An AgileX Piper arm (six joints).
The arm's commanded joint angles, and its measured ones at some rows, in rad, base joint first. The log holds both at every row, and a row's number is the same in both.
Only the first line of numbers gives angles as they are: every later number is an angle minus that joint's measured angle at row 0.
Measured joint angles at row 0: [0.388, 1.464, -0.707, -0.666, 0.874, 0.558]
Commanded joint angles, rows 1 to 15: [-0.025, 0.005, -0.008, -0.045, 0.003, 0.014]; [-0.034, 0.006, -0.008, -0.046, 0.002, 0.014]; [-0.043, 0.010, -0.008, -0.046, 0.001, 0.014]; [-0.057, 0.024, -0.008, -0.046, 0.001, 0.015]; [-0.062, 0.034, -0.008, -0.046, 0.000, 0.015]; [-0.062, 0.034, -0.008, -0.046, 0.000, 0.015]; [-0.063, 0.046, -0.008, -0.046, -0.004, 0.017]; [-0.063, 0.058, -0.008, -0.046, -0.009, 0.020]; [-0.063, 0.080, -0.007, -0.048, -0.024, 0.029]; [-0.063, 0.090, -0.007, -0.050, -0.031, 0.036]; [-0.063, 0.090, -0.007, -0.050, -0.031, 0.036]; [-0.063, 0.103, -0.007, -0.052, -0.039, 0.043]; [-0.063, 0.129, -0.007, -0.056, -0.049, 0.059]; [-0.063, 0.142, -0.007, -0.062, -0.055, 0.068]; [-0.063, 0.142, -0.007, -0.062, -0.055, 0.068]
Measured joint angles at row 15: [-0.057, 0.114, 0.000, -0.017, -0.053, 0.038]
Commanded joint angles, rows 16 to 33: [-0.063, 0.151, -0.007, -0.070, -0.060, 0.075]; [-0.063, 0.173, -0.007, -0.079, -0.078, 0.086]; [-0.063, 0.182, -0.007, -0.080, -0.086, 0.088]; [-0.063, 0.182, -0.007, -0.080, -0.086, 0.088]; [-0.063, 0.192, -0.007, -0.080, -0.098, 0.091]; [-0.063, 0.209, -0.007, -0.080, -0.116, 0.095]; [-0.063, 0.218, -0.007, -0.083, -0.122, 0.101]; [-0.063, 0.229, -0.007, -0.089, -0.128, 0.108]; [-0.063, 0.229, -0.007, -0.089, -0.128, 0.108]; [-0.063, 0.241, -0.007, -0.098, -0.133, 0.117]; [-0.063, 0.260, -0.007, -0.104, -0.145, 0.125]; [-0.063, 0.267, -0.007, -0.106, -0.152, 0.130]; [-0.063, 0.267, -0.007, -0.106, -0.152, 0.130]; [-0.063, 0.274, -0.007, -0.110, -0.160, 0.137]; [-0.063, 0.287, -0.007, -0.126, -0.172, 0.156]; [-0.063, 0.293, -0.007, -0.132, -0.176, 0.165]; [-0.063, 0.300, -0.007, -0.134, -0.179, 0.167]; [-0.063, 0.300, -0.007, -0.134, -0.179, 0.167]
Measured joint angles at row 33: [-0.057, 0.286, -0.002, -0.089, -0.183, 0.141]
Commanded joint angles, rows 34 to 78: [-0.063, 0.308, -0.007, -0.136, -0.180, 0.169]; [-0.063, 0.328, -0.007, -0.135, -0.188, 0.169]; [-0.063, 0.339, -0.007, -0.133, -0.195, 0.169]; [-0.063, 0.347, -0.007, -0.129, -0.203, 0.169]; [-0.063, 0.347, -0.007, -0.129, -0.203, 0.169]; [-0.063, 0.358, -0.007, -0.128, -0.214, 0.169]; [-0.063, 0.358, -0.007, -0.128, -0.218, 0.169]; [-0.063, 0.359, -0.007, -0.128, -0.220, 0.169]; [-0.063, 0.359, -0.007, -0.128, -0.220, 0.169]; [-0.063, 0.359, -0.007, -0.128, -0.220, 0.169]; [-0.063, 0.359, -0.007, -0.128, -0.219, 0.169]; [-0.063, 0.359, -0.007, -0.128, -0.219, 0.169]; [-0.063, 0.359, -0.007, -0.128, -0.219, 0.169]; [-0.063, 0.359, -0.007, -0.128, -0.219, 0.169]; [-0.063, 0.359, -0.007, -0.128, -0.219, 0.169]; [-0.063, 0.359, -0.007, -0.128, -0.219, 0.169]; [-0.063, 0.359, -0.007, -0.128, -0.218, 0.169]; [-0.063, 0.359, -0.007, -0.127, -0.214, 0.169]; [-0.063, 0.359, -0.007, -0.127, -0.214, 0.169]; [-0.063, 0.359, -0.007, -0.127, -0.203, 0.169]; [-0.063, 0.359, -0.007, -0.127, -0.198, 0.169]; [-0.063, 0.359, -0.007, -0.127, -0.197, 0.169]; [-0.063, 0.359, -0.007, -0.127, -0.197, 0.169]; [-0.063, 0.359, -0.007, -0.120, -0.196, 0.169]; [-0.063, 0.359, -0.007, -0.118, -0.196, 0.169]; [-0.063, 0.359, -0.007, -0.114, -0.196, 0.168]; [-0.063, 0.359, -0.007, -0.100, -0.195, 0.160]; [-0.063, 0.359, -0.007, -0.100, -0.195, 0.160]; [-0.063, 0.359, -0.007, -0.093, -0.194, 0.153]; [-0.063, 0.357, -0.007, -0.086, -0.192, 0.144]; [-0.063, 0.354, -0.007, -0.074, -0.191, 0.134]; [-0.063, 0.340, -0.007, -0.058, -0.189, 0.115]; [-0.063, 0.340, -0.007, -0.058, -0.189, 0.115]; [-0.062, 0.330, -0.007, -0.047, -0.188, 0.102]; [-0.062, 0.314, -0.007, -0.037, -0.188, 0.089]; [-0.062, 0.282, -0.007, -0.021, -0.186, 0.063]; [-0.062, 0.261, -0.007, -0.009, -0.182, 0.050]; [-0.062, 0.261, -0.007, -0.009, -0.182, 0.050]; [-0.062, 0.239, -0.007, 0.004, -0.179, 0.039]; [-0.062, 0.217, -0.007, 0.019, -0.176, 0.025]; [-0.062, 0.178, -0.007, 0.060, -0.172, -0.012]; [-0.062, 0.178, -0.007, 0.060, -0.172, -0.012]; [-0.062, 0.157, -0.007, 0.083, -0.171, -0.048]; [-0.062, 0.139, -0.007, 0.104, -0.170, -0.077]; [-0.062, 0.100, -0.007, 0.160, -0.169, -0.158]
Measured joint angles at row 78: [-0.057, 0.150, -0.002, 0.092, -0.188, -0.055]
